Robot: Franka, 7 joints.
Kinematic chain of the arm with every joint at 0, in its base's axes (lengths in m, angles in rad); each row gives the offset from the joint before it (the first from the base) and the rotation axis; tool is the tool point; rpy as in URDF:
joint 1: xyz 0 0 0.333 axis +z
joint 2: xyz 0 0 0 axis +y
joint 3: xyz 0 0 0.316 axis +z
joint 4: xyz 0.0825 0 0 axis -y
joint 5: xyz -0.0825 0 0.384 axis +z
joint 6: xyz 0 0 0 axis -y
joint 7: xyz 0.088 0 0 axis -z
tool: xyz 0 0 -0.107 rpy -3.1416 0 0
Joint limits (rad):
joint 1: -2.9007..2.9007
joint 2: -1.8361..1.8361
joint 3: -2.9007..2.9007
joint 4: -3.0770..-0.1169
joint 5: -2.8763..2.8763
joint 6: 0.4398..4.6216
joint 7: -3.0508..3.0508
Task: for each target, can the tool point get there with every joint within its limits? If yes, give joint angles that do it. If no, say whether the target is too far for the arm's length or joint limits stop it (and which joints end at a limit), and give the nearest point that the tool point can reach.
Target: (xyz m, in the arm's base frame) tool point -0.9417 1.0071 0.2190
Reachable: no: too far | nearest point -0.5839 0.6245 0.2623 | short by 0.526 m
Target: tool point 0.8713 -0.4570 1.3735
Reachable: no: too far | nearest point 0.5220 -0.2738 0.9563 | short by 0.574 m
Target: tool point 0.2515 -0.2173 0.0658
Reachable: yes | joints 0.8996 -1.5427 -1.9472 -2.5364 -1.6355 1.2941 -2.0986
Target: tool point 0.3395 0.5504 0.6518
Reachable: yes | joints -0.1198 1.0620 1.7654 -1.6061 -1.1885 2.6889 1.5661
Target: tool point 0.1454 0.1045 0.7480
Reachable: yes | joints 2.4613 -1.5573 -0.5986 -2.6371 -0.7226 3.8869 -2.5294
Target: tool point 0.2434 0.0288 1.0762
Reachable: yes | joints -2.3171 -1.0140 0.3007 -1.2601 -1.0334 2.4053 1.3803
